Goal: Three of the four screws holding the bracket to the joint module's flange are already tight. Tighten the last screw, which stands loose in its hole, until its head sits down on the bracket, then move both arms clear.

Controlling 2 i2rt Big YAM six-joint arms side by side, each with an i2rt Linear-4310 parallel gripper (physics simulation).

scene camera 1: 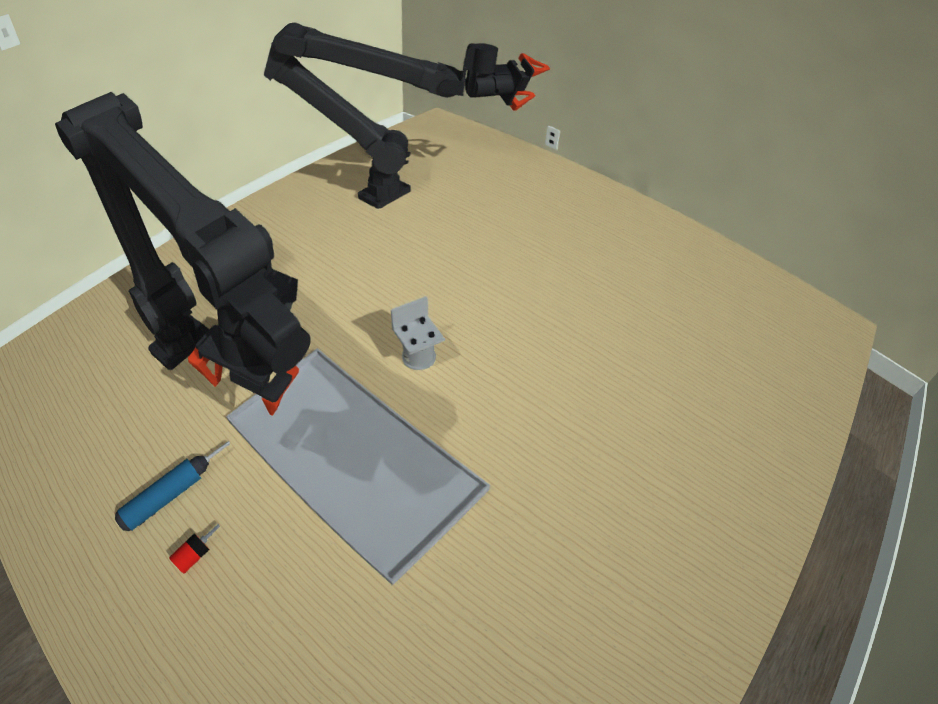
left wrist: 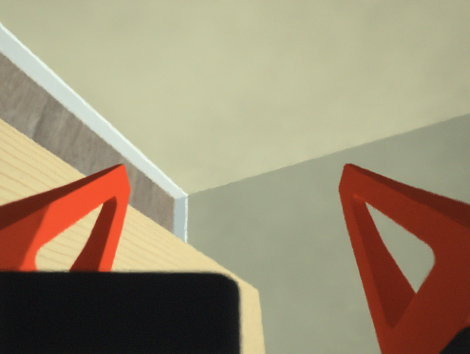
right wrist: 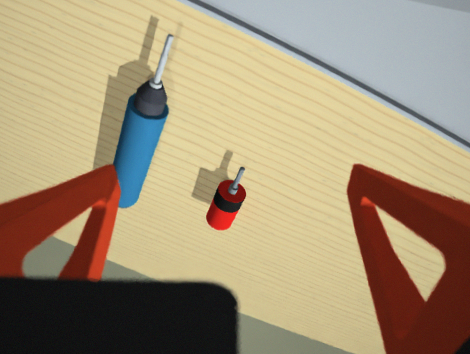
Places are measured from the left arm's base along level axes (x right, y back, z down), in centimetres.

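Where they show: left gripper, fingertip midpoint: (scene camera 1: 541,81) (left wrist: 234,176); right gripper, fingertip midpoint: (scene camera 1: 244,397) (right wrist: 233,177); left arm's base, link origin: (scene camera 1: 384,194); right arm's base, link origin: (scene camera 1: 180,344).
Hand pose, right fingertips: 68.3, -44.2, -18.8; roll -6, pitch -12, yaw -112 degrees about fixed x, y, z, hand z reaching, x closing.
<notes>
Each offset is from my right fingertips to the centre of the thing, as dx, dy, dz.
The grey L-shaped bracket @(-33.6, -1.7, +10.6) (scene camera 1: 409,312) sits on the round grey joint module @(-33.6, -1.7, +15.6) (scene camera 1: 418,359) at the middle of the scene view. Four dark screw heads show on it; which one stands loose I cannot tell. A blue electric-style screwdriver @(+15.5, +8.7, +16.8) (scene camera 1: 160,494) (right wrist: 140,145) lies on the table at lower left, its bit toward the tray. A short red driver with a black band @(+18.9, -3.2, +17.1) (scene camera 1: 184,556) (right wrist: 220,216) lies beside it. My right gripper (scene camera 1: 244,397) (right wrist: 233,177) is open and empty, above the table near the tray's left corner. My left gripper (scene camera 1: 539,81) (left wrist: 234,176) is open and empty, raised far from the bracket.
A shallow grey tray @(-10.0, -7.7, +18.0) (scene camera 1: 340,511) (right wrist: 400,40) with a low rim lies between the drivers and the joint module. The right arm's shadow falls across it. Walls stand behind both arm bases, and a wall outlet (scene camera 1: 553,137) shows near the left gripper.
</notes>
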